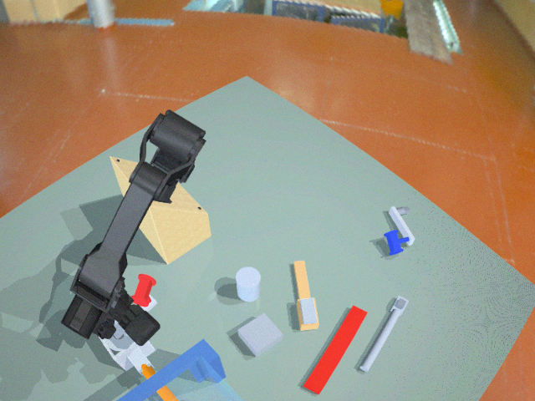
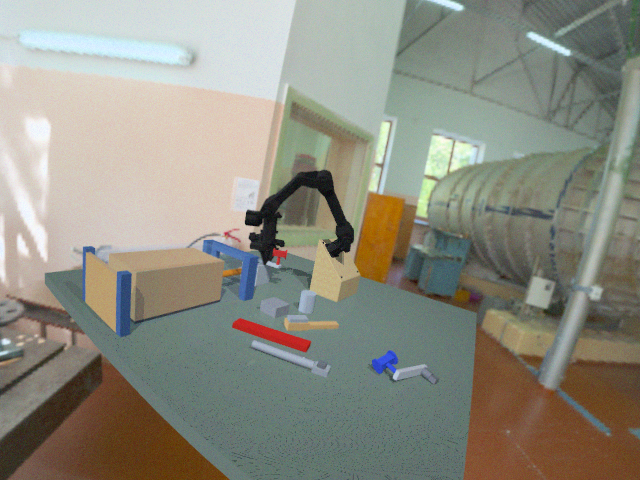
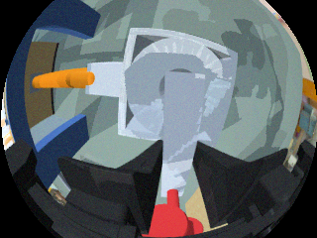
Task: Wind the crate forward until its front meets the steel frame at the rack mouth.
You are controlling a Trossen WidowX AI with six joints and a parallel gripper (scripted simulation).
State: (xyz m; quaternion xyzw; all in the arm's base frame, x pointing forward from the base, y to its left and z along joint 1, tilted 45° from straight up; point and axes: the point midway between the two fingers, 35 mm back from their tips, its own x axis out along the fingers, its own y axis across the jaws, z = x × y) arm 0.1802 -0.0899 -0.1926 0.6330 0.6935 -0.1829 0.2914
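The winch handle lies 2 cm to the left of my gripper tip and 2 cm above it. Round my gripper tip: pale grey winch: 1 cm behind, 5 cm to the right, 6 cm below; then red knob: 1 cm behind, 5 cm to the left, 5 cm above; then blue frame: 17 cm ahead, 4 cm to the right, 2 cm above.
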